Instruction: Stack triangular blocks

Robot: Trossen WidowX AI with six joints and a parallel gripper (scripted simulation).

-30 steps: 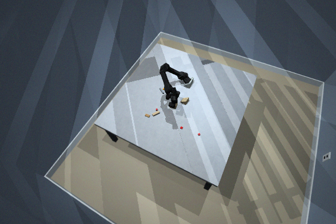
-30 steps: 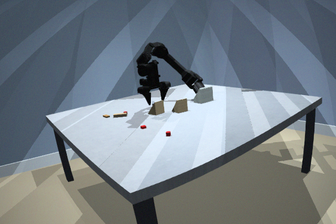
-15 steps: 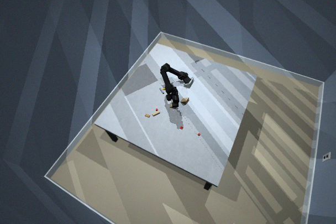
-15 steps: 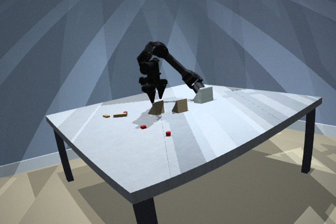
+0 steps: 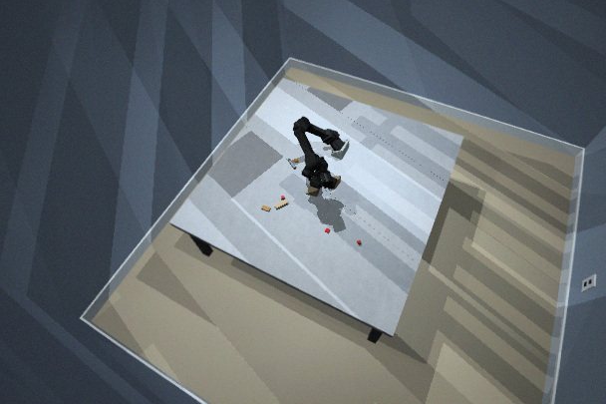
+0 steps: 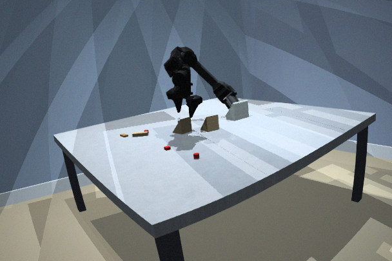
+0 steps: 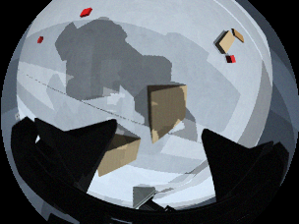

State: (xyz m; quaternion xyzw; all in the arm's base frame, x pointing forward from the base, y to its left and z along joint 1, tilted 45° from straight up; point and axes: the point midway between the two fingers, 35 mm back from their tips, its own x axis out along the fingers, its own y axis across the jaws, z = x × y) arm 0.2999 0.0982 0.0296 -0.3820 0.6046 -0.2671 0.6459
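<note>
Right now the tan triangular block is 6 cm below my gripper tip, 1 cm to the right of it and 1 cm ahead of it. Round my gripper tip: orange block 23 cm to the right, 11 cm behind, 7 cm below; grey rod 24 cm to the right, 8 cm behind, 7 cm below.
</note>
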